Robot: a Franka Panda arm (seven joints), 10 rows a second.
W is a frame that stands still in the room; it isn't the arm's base.
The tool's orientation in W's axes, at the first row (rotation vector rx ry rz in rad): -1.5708 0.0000 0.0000
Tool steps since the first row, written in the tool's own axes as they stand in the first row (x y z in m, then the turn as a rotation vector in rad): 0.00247 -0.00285 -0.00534 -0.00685 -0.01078 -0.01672; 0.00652 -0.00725 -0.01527 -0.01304 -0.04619 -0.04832; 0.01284 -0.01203 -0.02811 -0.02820 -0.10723 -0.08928; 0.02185 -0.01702 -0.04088 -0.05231 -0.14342 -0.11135; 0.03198 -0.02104 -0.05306 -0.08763 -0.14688 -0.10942; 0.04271 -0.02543 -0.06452 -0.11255 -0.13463 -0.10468; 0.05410 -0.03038 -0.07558 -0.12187 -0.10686 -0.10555; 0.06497 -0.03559 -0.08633 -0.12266 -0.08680 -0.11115; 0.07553 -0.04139 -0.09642 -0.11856 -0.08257 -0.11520
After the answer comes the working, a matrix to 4 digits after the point.
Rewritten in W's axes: 0.00247 -0.00534 0.00285 -0.00685 -0.01672 0.01078; 0.00652 -0.01527 0.00725 -0.01304 -0.04832 0.04619; 0.01284 -0.02811 0.01203 -0.02820 -0.08928 0.10723; 0.02185 -0.04088 0.01702 -0.05231 -0.11135 0.14342; 0.03198 -0.05306 0.02104 -0.08763 -0.10942 0.14688; 0.04271 -0.06452 0.02543 -0.11255 -0.10468 0.13463; 0.05410 -0.07558 0.03038 -0.12187 -0.10555 0.10686; 0.06497 -0.08633 0.03559 -0.12266 -0.11115 0.08680; 0.07553 -0.09642 0.04139 -0.11856 -0.11520 0.08257
The tool's axes in the first row as the columns of a matrix, in W's axes (rounded; the answer above uses it unrounded):
1.0000 0.0000 0.0000
0.0000 0.0000 1.0000
0.0000 -1.0000 0.0000

